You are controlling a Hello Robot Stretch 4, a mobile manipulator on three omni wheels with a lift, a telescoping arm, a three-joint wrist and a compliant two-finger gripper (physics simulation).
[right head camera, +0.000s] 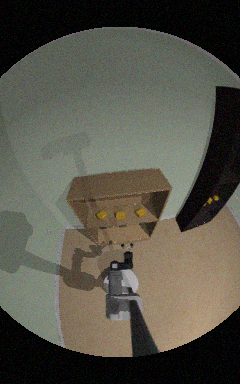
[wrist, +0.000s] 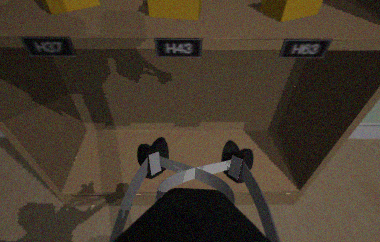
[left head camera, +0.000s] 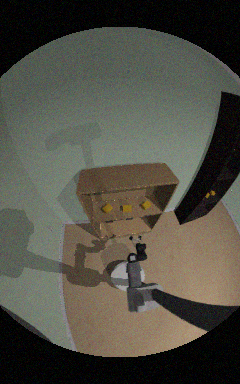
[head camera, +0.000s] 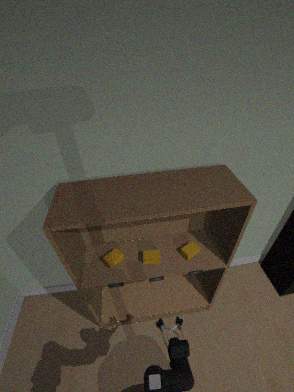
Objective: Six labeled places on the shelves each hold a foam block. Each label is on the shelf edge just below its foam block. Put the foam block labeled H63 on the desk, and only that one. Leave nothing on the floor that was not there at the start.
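The yellow foam block above the H63 label [wrist: 305, 48] is the right one of three on the wooden shelf's middle board; this block [head camera: 190, 250] [left head camera: 145, 205] [right head camera: 141, 212] [wrist: 292, 7] is cut off at the top of the wrist view. The middle block [head camera: 151, 257] [wrist: 174, 8] stands above the label H43 [wrist: 178, 48], and the left block [head camera: 113, 258] [wrist: 70, 4] above the label H37 [wrist: 48, 46]. My gripper [head camera: 170, 323] [left head camera: 136, 238] [right head camera: 127, 245] [wrist: 195, 152] is open and empty, in front of the shelf's lower opening and below the blocks. The desk does not show.
The wooden shelf unit [head camera: 150, 195] [left head camera: 127, 175] [right head camera: 120, 182] stands against the green wall. A dark shelf unit [left head camera: 222, 130] [right head camera: 220, 130] with yellow blocks stands to its right. The robot's shadow falls over the wall, floor and wooden shelf's left part.
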